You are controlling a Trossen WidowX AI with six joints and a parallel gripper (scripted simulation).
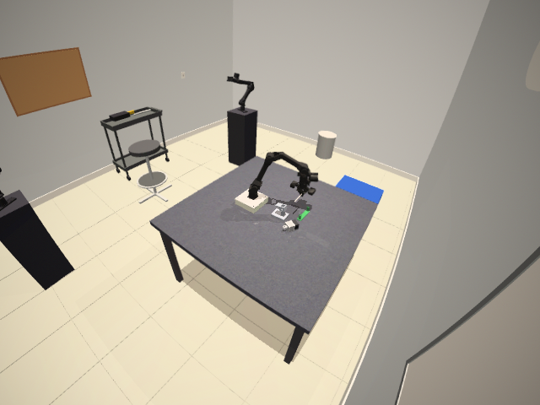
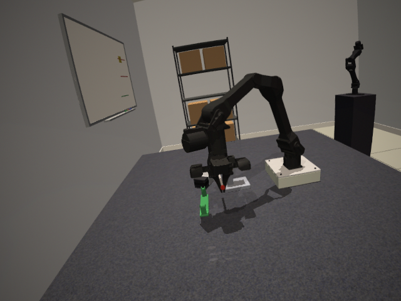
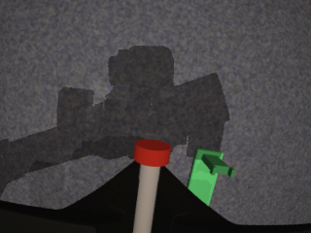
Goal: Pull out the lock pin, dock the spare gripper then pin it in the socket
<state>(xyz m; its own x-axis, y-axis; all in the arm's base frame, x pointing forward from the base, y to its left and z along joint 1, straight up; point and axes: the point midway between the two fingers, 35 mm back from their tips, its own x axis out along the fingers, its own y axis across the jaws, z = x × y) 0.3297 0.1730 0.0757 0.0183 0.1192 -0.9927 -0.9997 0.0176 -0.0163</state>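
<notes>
Now: the green cradle 80 mm to the right of my gripper tip, 70 mm below it and 70 mm ahead of it. Also, from my gripper tip: spare gripper 270 mm to the right, 70 mm below, 50 mm ahead; grey mount 190 mm to the right, 70 mm behind, 50 mm below.
</notes>
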